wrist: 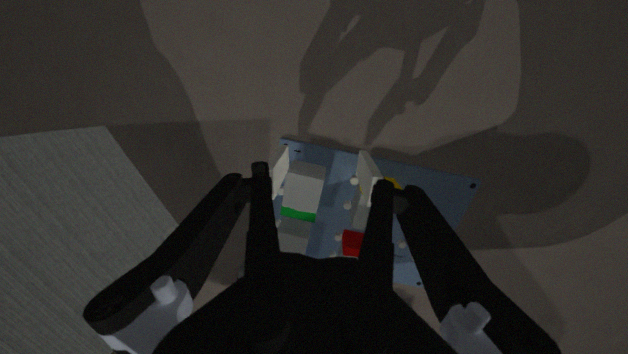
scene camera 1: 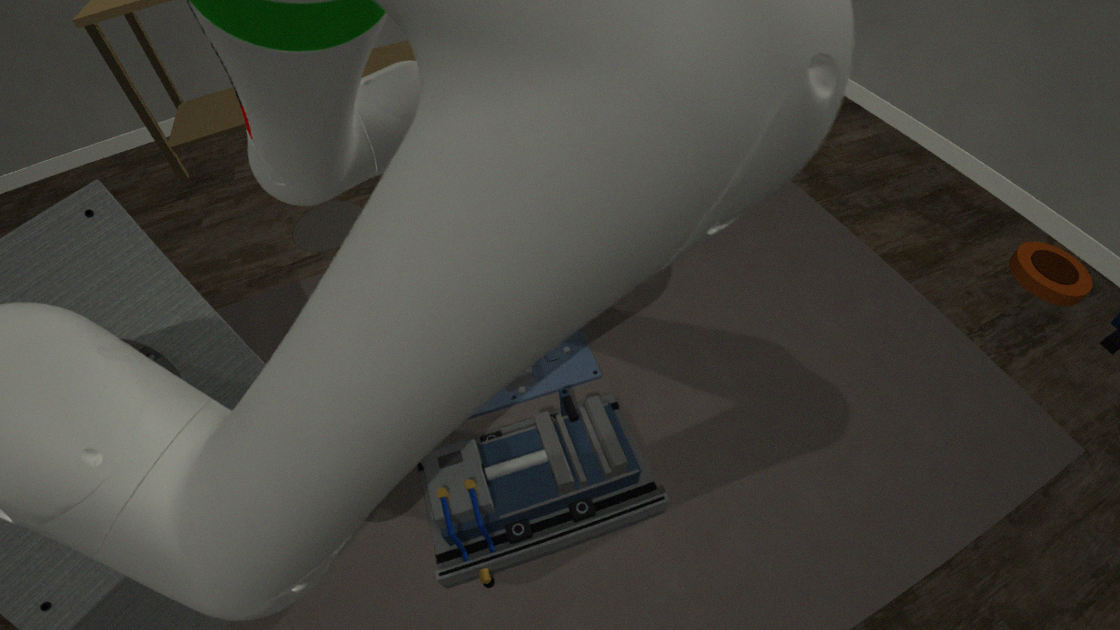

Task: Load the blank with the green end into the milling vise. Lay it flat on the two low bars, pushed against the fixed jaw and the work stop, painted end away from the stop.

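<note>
The blank with the green end (wrist: 303,192) is a light grey block on the blue plate (wrist: 435,200) (scene camera 1: 578,365), with a green band towards the bottom of the wrist view. My gripper (wrist: 322,159) is partly open and empty. Its white finger pads appear above the plate; the blank shows between them, nearer the left pad. The arm hides the gripper and the blank in scene camera 1. The milling vise (scene camera 1: 532,498) stands in front of the plate. Its jaws (scene camera 1: 554,450) (scene camera 1: 606,434) are apart, with a thin bar showing between them. A small black piece (scene camera 1: 569,405) is at their back end.
A red-ended block (wrist: 352,242) and a yellow-marked part (wrist: 393,182) are on the plate, right of the blank, partly hidden by the right finger. Small white pegs stand around them. Blue hoses (scene camera 1: 476,517) run down the vise's front left. A brushed metal surface (scene camera 1: 148,258) (wrist: 60,200) lies left.
</note>
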